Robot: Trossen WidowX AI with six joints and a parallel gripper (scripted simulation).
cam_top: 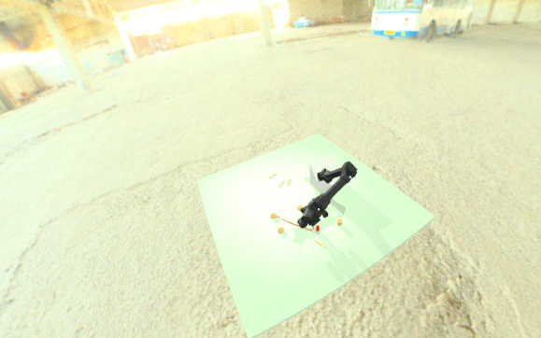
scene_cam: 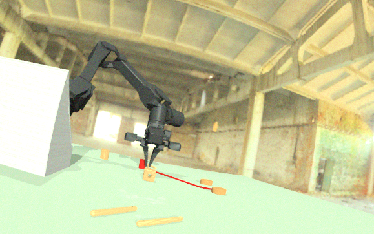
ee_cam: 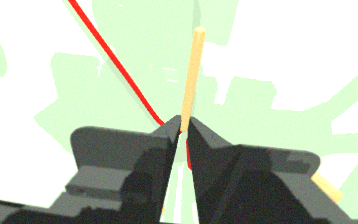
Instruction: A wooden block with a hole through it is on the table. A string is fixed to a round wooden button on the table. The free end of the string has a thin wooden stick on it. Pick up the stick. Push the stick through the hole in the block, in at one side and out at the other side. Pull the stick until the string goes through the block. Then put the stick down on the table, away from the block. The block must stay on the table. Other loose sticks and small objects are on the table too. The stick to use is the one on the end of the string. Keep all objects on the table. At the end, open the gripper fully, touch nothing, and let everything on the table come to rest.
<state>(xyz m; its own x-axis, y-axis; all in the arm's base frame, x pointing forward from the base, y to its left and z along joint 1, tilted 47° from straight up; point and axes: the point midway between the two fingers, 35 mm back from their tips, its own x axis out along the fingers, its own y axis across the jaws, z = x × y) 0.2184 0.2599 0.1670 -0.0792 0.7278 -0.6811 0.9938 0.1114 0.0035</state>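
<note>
My gripper tip is now 2 cm past the red cylinder and 3 cm to the right of it. Also, from my gripper tip: wooden cylinder (16 cm behind, 5 cm to the left); then thin wooden stick (2 cm to the right); then wooden block (1 cm ahead, 17 cm to the right).
</note>
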